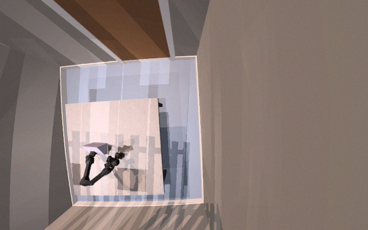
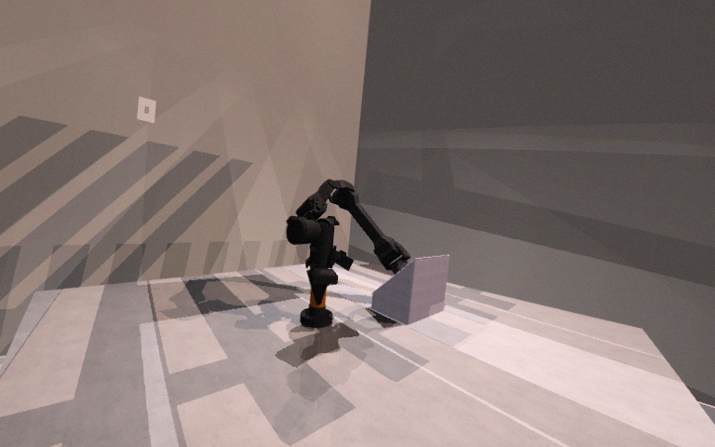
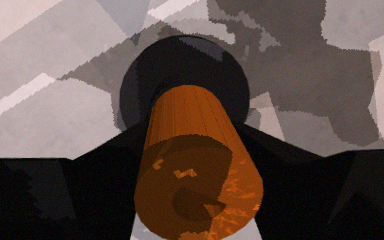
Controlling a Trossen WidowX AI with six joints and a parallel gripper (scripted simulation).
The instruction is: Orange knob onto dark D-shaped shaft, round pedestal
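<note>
Right now the orange knob is 20 mm above my gripper tip. From my gripper tip the other things lie so: dark round pedestal: 20 mm below.
</note>
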